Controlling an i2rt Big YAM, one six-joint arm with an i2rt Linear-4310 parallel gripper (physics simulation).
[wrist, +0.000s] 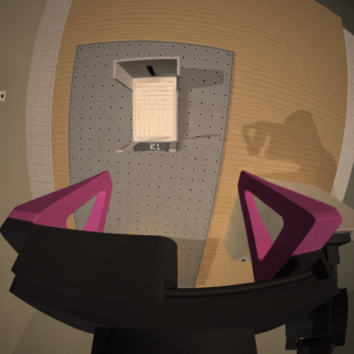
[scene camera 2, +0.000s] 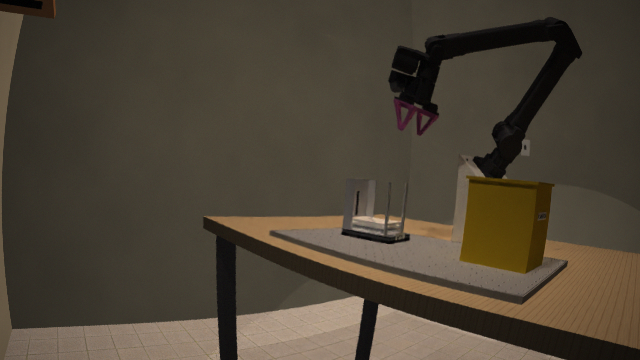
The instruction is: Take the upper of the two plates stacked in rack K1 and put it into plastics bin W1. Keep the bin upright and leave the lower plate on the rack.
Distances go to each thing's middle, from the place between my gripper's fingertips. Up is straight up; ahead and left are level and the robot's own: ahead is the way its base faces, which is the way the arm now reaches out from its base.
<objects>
I see my gripper 340 mm to the right of the yellow plastics bin W1 (scene camera 2: 506, 223), 190 mm above it and 30 mm short of it.
</objects>
